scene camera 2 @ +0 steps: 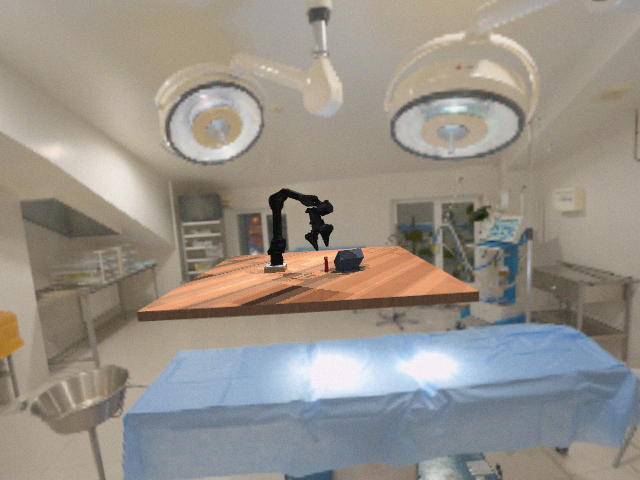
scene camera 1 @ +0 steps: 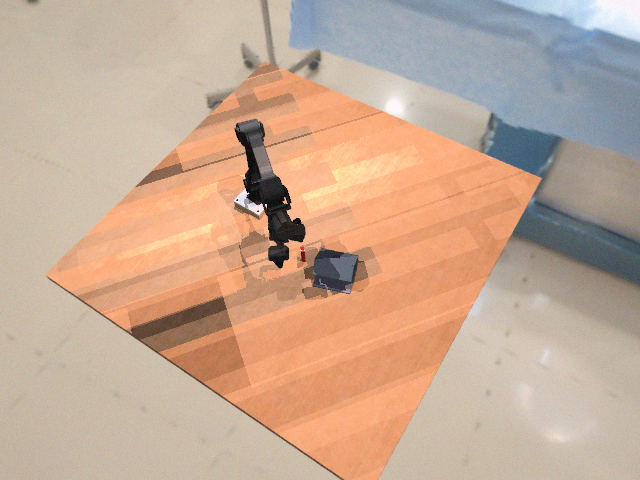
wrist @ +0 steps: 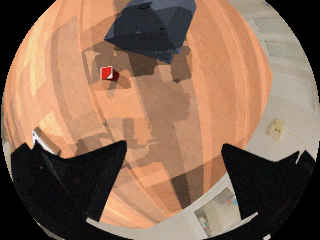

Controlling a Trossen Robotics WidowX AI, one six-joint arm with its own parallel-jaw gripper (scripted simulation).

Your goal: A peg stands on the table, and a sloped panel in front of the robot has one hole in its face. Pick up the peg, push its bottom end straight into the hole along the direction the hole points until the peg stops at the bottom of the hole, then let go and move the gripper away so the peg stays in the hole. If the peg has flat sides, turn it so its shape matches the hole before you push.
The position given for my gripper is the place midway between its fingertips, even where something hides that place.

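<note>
Grey sloped panel (scene camera 1: 326,265) visible. My gripper (scene camera 1: 280,258), also at (wrist: 176,148): open, holding nothing.
</note>
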